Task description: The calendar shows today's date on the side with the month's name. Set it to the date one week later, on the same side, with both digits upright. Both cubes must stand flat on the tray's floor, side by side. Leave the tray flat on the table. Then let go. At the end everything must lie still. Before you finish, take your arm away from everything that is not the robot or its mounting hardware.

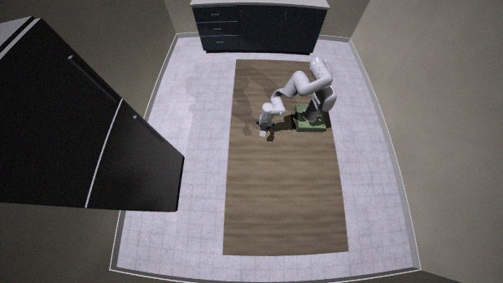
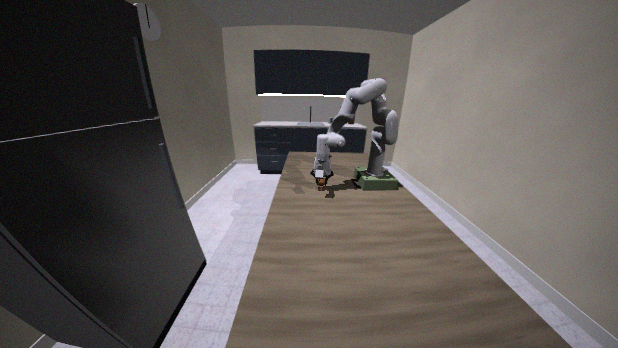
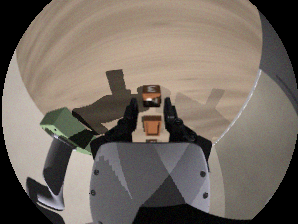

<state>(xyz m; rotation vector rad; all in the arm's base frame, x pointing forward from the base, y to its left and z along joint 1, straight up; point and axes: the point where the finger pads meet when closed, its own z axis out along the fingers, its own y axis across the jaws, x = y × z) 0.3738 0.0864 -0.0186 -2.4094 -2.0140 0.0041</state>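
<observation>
Right now the calendar cube is 40 mm below my hand. Also, from my hand: calendar tray 20 mm behind, 100 mm to the right, 50 mm below.
</observation>
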